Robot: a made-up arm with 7 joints.
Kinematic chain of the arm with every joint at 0, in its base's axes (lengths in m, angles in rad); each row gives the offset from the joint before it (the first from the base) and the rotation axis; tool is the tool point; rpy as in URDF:
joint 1: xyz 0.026 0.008 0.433 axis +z
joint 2: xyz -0.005 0 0.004 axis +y
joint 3: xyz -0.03 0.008 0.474 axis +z
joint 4: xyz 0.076 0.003 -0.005 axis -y
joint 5: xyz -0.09 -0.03 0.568 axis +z
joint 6: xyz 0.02 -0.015 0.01 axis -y
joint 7: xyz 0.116 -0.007 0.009 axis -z
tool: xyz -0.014 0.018 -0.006 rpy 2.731 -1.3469 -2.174
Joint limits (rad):
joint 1: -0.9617..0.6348
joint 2: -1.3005..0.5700
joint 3: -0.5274..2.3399
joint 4: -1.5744..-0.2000
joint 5: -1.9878..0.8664
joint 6: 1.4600..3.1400
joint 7: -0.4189..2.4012
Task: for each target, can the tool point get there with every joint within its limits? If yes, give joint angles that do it. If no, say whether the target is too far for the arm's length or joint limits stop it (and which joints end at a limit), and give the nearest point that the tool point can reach.
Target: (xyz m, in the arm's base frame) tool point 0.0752 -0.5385 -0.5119
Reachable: no: joint limits stop it (at a limit: joint 1, joint 2, joint 4, joint 6, joint 7) | nearest point 0.3559 -0.8440 0.4767 | short by 1.072 m
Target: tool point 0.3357 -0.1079 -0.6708
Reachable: no: joint limits stop it (at a limit: joint 1, joint 2, joint 3, joint 4, joint 5) | nearest point 0.0119 0.7933 0.0410 | short by 1.193 m
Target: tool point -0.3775 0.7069 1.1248
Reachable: yes | joints -0.4032 -1.0976 0.9131 -1.0608 -1.2733 2.2615 -0.2055
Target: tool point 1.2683 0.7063 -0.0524
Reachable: no: too far | nearest point 0.8247 0.4569 0.4600 | short by 0.722 m
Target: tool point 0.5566 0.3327 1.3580
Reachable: yes | joints -0.6634 0.0215 1.1666 -1.0369 -1.3329 2.0275 1.9844
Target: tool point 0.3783 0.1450 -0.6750
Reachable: no: joint limits stop it (at a limit: joint 1, joint 2, joint 3, joint 4, joint 5) | nearest point 0.0268 0.8116 0.0280 | short by 1.031 m
